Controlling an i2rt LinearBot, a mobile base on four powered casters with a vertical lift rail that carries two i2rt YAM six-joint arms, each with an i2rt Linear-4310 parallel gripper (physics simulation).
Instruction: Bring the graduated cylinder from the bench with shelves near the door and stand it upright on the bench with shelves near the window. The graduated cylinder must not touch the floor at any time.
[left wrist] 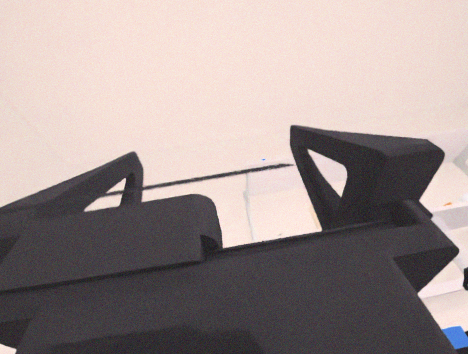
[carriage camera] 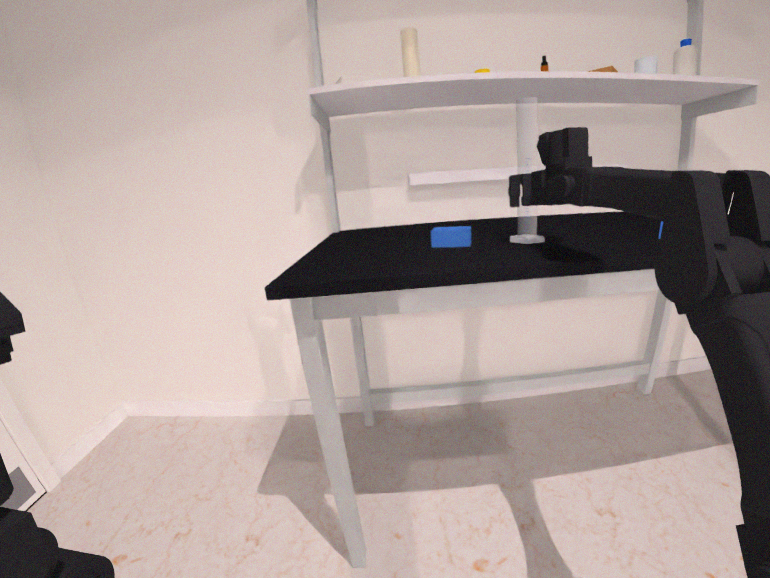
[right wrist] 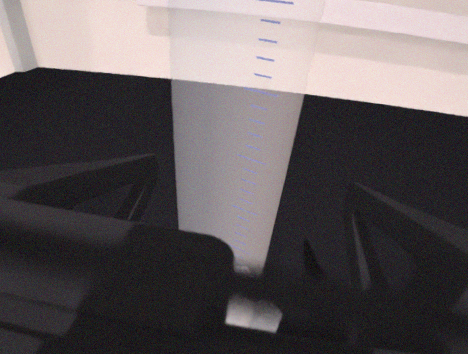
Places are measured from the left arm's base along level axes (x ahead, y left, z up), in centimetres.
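Pixels of known places: left gripper, fingertip midpoint: point(left wrist: 214, 147); right gripper, fingertip midpoint: point(carriage camera: 528, 190) point(right wrist: 250, 178).
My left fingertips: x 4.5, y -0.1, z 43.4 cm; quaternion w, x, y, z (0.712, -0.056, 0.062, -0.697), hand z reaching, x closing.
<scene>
Ahead of a thing's pixels: the offset from my left fingertips to its top centre. "spot": to the spot under its first point. Level surfaces: height alone.
The graduated cylinder @(dx +62.0, dy -62.6, dz +15.6 cm) point(carriage camera: 527, 133) point(right wrist: 225, 150), tall, clear and with blue marks, stands upright on its pale foot on the black top of a bench with shelves @(dz -16.5 cm) point(carriage camera: 373, 264) point(right wrist: 100, 115). Whether this bench is the one near the door or the window cannot be told. My right gripper point(carriage camera: 519, 190) point(right wrist: 250, 178) is open at the lower half of the cylinder. In the right wrist view its fingers stand to either side of the cylinder, with gaps, not closed on it. My left gripper point(left wrist: 214, 147) is open and empty, away from the cylinder, facing a pale wall.
A blue block @(dx +62.7, dy -44.4, dz -12.5 cm) point(carriage camera: 450, 237) lies on the bench top left of the cylinder. A shelf @(dz +27.3 cm) point(carriage camera: 435, 93) above holds a cream cylinder @(spot: dx +93.2, dy -39.5, dz +39.4 cm) point(carriage camera: 410, 52), a small dark bottle @(spot: dx +98.3, dy -83.7, dz +35.5 cm) point(carriage camera: 544, 64) and a blue-capped bottle @(spot: dx +102.9, dy -139.9, dz +39.1 cm) point(carriage camera: 684, 60). The bench's front leg @(spot: dx +40.5, dy -14.9, dz -44.1 cm) point(carriage camera: 329, 404) stands on the floor.
</scene>
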